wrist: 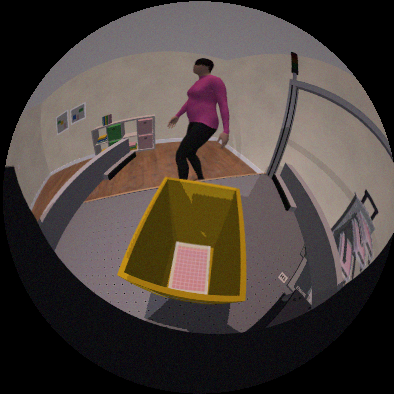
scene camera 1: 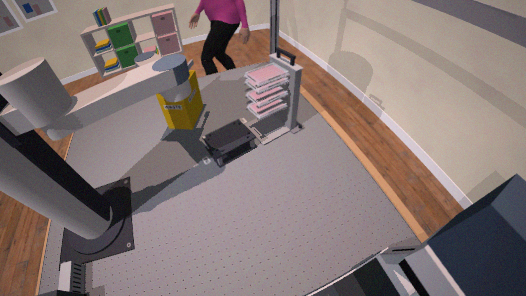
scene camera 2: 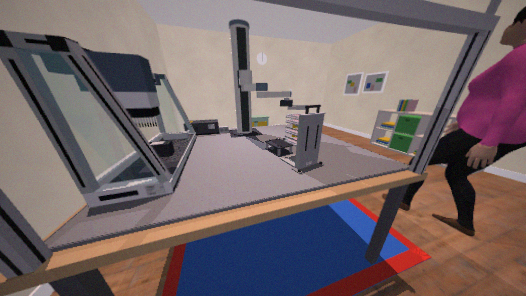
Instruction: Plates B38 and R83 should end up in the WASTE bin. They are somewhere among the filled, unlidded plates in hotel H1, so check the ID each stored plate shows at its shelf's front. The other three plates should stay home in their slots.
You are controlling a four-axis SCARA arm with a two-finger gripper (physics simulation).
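Frame: origin at the arm's base, x right, y up, z back, level; centimetres.
Where they show: gripper, fingertip midpoint: [wrist: 203, 152]; arm's base, link origin: [scene camera 1: 98, 221] [scene camera 2: 244, 133].
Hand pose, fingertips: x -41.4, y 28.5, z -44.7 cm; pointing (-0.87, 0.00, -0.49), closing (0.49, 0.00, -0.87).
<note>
Things, the pixels of their centre, and the offset from my fingertips. "*": a spot on its surface instead.
- yellow WASTE bin, body centre: [wrist: 189, 256] [scene camera 1: 181, 99] dx +2.1, dy -17.2, dz +1.2 cm
- Plate B38, body centre: [wrist: 190, 268] dx +2.1, dy -25.2, dz +0.7 cm
- Hotel H1, body centre: [wrist: 341, 247] [scene camera 1: 272, 92] [scene camera 2: 304, 135] dx +22.8, dy -11.2, dz -32.5 cm
- large dark-blue instrument, surface spot: [scene camera 1: 485, 240] * dx +90.7, dy +18.3, dz -25.1 cm
- frame post, body centre: [wrist: 284, 131] [scene camera 1: 274, 19] [scene camera 2: 441, 114] dx -29.1, dy +0.5, dz -57.7 cm
The yellow WASTE bin [scene camera 1: 178, 119] [wrist: 243, 250] stands on the table. Plate B38 [wrist: 190, 267], pink-filled, lies flat on the bin's floor; its ID is not readable from above. My gripper [wrist: 203, 152] is open and empty above the bin, its fingers standing wide to either side in the wrist view. In scene camera 1 the arm's end hides it. Hotel H1 [scene camera 1: 295, 95] [scene camera 2: 310, 142] stands to the right of the bin in scene camera 1. Several pink plates [scene camera 1: 267, 75] [wrist: 361, 235] are stacked on its shelves, with gaps between some. Their IDs, including R83, are not readable.
A low black stand [scene camera 1: 230, 135] [scene camera 2: 279, 145] sits between the arm's base and the hotel. A person in pink [scene camera 1: 225, 10] [scene camera 2: 500, 100] [wrist: 205, 105] stands beyond the table edge. A large dark-blue instrument [scene camera 1: 485, 240] [scene camera 2: 120, 75] stands across the table. A frame post [wrist: 285, 130] rises near the hotel.
</note>
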